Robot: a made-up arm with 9 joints.
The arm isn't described. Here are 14 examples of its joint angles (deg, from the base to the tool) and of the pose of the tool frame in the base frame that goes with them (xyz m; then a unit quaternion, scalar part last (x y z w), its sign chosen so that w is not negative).
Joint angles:
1: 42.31 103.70 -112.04 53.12 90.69 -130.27 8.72 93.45 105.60
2: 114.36 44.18 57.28 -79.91 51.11 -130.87 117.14 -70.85 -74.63
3: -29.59 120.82 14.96 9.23 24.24 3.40 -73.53 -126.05 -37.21
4: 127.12 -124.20 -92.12 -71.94 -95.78 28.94 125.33 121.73 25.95
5: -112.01 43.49 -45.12 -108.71 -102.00 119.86 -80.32 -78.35 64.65
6: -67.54 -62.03 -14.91 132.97 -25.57 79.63 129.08 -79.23 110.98
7: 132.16 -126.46 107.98 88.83 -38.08 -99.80 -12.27 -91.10 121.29
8: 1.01 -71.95 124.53 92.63 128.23 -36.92 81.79 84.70 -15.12
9: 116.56 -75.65 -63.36 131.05 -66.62 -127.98 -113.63 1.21 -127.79
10: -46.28 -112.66 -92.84 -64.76 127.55 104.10 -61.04 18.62 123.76
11: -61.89 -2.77 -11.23 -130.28 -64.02 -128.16 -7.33 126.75 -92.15
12: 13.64 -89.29 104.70 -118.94 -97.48 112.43 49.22 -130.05 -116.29
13: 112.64 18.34 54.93 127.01 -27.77 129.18 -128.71 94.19 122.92
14: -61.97 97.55 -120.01 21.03 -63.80 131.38 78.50 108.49 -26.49
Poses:
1: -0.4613 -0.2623 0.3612 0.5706 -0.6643 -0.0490 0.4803
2: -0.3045 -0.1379 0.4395 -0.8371 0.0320 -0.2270 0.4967
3: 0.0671 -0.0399 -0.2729 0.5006 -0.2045 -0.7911 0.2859
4: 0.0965 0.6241 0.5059 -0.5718 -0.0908 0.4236 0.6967
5: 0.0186 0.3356 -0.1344 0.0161 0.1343 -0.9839 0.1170
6: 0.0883 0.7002 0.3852 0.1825 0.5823 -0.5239 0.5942
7: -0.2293 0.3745 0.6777 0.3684 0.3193 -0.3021 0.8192
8: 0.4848 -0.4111 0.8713 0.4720 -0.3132 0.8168 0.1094
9: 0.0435 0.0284 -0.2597 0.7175 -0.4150 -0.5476 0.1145
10: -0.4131 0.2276 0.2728 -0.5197 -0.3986 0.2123 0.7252
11: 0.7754 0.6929 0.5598 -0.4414 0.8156 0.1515 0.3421
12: -0.0992 -0.1027 0.3923 -0.4103 0.5488 0.3344 0.6470
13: 0.4459 -0.4781 0.0167 -0.0255 0.6498 -0.3290 0.6847
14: -0.2268 0.5036 -0.1934 -0.9220 -0.0947 0.2102 0.3110
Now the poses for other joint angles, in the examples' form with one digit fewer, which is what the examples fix.
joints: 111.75 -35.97 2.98 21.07 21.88 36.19 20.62 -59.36 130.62
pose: -0.109 -0.626 0.565 -0.500 0.439 0.745 0.040
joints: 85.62 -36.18 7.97 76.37 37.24 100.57 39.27 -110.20 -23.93
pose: 0.032 -0.331 0.393 0.297 0.839 -0.451 0.072
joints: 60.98 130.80 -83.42 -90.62 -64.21 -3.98 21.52 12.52 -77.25
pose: 0.550 0.061 -0.282 0.186 0.336 0.449 0.807
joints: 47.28 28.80 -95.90 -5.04 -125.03 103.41 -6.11 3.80 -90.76
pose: 0.487 0.029 0.002 -0.654 -0.028 0.181 0.734
